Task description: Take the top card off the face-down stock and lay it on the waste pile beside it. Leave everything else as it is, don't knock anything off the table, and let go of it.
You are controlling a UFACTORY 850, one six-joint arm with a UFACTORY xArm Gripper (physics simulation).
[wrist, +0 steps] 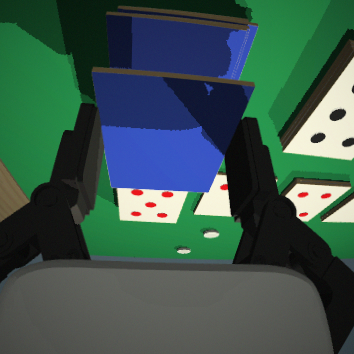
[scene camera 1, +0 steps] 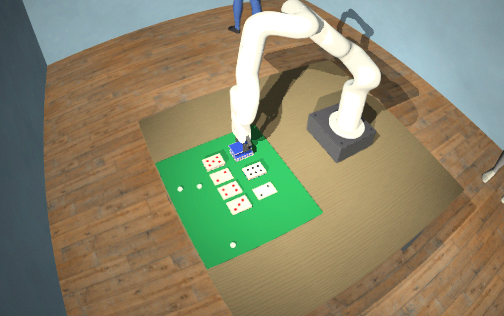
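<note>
My gripper [scene camera 1: 247, 145] [wrist: 167, 129] is shut on a blue-backed card [scene camera 1: 236, 147] [wrist: 160, 150], with one finger at each side edge. The card is roughly level, a little above the face-down stock [scene camera 1: 244, 157] [wrist: 180, 45], with a gap between them. The stock's blue top shows behind the held card in the wrist view. A face-up pile with several black pips [scene camera 1: 254, 170] [wrist: 332, 117] lies on one side of the stock. A face-up pile with several red pips [scene camera 1: 213, 161] [wrist: 150, 205] lies on another side. I cannot tell for certain which is the waste pile.
Face-up cards with red pips [scene camera 1: 221, 176] [scene camera 1: 230, 190] [scene camera 1: 239, 205] continue the row. A card with two black pips [scene camera 1: 264, 190] lies past the black-pip pile. White discs [scene camera 1: 180, 189] [scene camera 1: 199, 186] [scene camera 1: 233, 245] lie on the green mat [scene camera 1: 280, 220]. The robot's dark base block [scene camera 1: 340, 145] stands on the table.
</note>
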